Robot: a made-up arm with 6 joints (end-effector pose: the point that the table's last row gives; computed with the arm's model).
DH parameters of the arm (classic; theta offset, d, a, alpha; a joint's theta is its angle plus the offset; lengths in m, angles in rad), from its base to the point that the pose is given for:
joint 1: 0 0.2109 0 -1.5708
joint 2: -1.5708 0 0.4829 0
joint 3: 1.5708 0.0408 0 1.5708
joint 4: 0 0.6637 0 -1.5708
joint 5: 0 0 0 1.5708
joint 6: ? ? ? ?
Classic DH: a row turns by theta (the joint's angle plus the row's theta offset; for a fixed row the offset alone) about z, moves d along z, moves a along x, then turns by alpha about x.
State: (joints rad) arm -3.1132 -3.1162 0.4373 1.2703 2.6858 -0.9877
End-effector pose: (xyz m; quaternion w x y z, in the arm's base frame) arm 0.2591 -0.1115 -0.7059 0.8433 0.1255 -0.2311 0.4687
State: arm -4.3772 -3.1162 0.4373 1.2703 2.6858 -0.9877
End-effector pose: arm -0.0280 -0.2806 -0.7059 0.9573 -0.0353 -0.2606 -0.1200
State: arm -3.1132 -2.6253 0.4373 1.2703 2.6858 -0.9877
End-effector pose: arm 0.6609 -0.1001 -0.4771 0.7610 0.0137 -0.4323 0.4836
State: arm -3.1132 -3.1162 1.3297 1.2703 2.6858 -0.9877
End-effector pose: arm 0.5062 -0.1045 -0.3546 0.6595 -0.0786 -0.5780 0.4741
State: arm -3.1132 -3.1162 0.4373 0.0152 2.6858 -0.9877
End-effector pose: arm 0.3083 -0.0333 -0.6803 0.4675 -0.0014 -0.0046 0.8840
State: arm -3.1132 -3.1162 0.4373 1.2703 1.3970 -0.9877
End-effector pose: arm 0.3772 -0.2047 -0.8703 0.5348 0.6782 -0.2287 0.4491
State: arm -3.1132 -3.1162 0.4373 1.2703 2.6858 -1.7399
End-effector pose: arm 0.2591 -0.1115 -0.7059 0.9565 0.2016 -0.1689 0.1262
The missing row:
joint 6: 0 0.1855 0 0
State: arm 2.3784 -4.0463 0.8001 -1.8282 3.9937 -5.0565
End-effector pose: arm -0.4112 0.1501 -0.6298 0.8149 0.4272 0.0116 -0.3917
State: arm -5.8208 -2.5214 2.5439 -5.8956 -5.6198 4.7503
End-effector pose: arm -0.1777 0.0052 0.6252 0.8881 -0.3101 0.1280 -0.3141
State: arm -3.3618 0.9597 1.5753 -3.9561 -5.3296 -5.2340
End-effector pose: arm -0.9311 0.0538 -0.0863 0.5636 -0.0728 -0.7569 0.3227
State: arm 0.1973 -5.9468 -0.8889 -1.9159 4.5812 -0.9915
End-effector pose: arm -0.1628 0.1856 1.2437 0.0379 0.0775 0.6795 0.7286
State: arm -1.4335 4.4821 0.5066 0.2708 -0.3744 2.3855
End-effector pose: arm -0.1545 1.2835 0.2659 0.5360 -0.6725 0.3005 0.4124
